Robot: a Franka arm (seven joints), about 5 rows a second.
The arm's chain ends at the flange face. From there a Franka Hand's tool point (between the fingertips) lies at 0.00 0.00 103.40 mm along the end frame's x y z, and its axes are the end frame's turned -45 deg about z.
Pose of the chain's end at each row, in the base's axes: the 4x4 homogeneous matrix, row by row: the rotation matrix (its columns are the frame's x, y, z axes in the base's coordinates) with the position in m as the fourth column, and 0 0 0 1 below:
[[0.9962 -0.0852 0.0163 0.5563], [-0.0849 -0.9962 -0.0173 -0.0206], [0.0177 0.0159 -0.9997 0.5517], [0 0 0 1]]
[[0.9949 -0.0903 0.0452 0.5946], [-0.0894 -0.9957 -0.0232 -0.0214], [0.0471 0.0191 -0.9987 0.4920], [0 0 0 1]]
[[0.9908 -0.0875 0.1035 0.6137], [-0.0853 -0.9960 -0.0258 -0.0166], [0.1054 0.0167 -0.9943 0.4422], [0 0 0 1]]
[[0.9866 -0.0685 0.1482 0.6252], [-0.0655 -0.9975 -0.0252 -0.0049], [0.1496 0.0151 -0.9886 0.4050], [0 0 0 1]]
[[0.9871 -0.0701 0.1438 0.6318], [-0.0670 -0.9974 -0.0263 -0.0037], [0.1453 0.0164 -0.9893 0.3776], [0 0 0 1]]
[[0.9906 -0.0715 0.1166 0.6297], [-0.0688 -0.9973 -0.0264 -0.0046], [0.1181 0.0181 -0.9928 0.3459], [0 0 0 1]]
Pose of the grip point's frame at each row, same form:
[[0.7647 0.6442 0.0163 0.5580], [0.6444 -0.7645 -0.0173 -0.0224], [0.0013 0.0238 -0.9997 0.4483], [0 0 0 1]]
[[0.7674 0.6396 0.0452 0.5993], [0.6409 -0.7673 -0.0232 -0.0238], [0.0198 0.0468 -0.9987 0.3887], [0 0 0 1]]
[[0.7625 0.6387 0.1035 0.6244], [0.6440 -0.7646 -0.0258 -0.0193], [0.0627 0.0863 -0.9943 0.3394], [0 0 0 1]]
[[0.7461 0.6492 0.1482 0.6405], [0.6590 -0.7517 -0.0252 -0.0075], [0.0951 0.1165 -0.9886 0.3028], [0 0 0 1]]
[[0.7476 0.6484 0.1438 0.6467], [0.6579 -0.7526 -0.0263 -0.0064], [0.0911 0.1143 -0.9893 0.2753], [0 0 0 1]]
[[0.7510 0.6499 0.1166 0.6418], [0.6565 -0.7538 -0.0264 -0.0073], [0.0707 0.0963 -0.9928 0.2432], [0 0 0 1]]

